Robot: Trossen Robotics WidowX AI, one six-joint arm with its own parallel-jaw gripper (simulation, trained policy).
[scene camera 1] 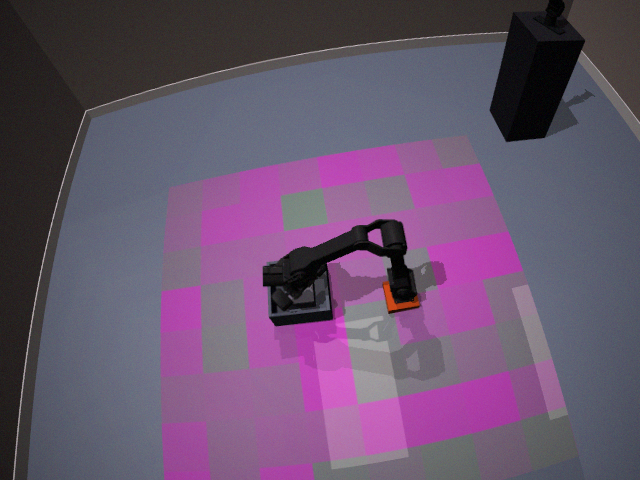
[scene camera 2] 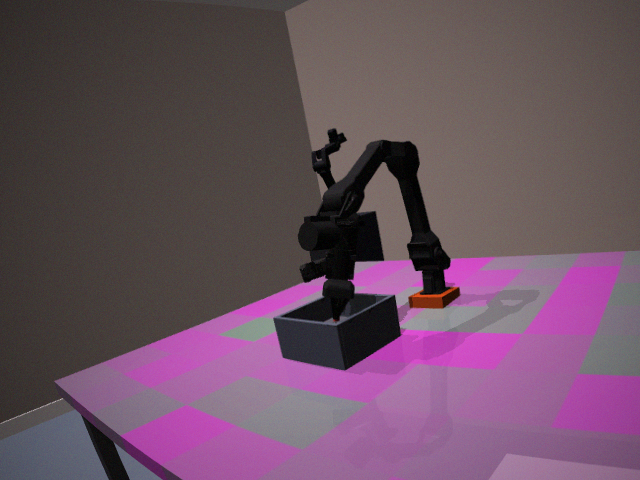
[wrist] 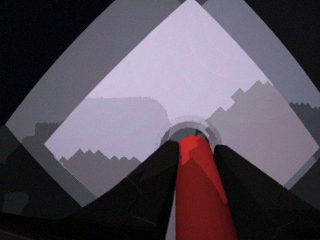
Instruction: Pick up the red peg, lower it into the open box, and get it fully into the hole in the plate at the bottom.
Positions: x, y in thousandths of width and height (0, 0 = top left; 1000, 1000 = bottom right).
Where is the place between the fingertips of my gripper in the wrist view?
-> At 608, 644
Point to a dark grey box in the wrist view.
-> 186, 248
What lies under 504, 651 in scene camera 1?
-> A dark grey box.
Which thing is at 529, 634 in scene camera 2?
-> My gripper.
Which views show the dark grey box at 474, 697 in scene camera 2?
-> Scene camera 1, scene camera 2 and the wrist view: all of them.
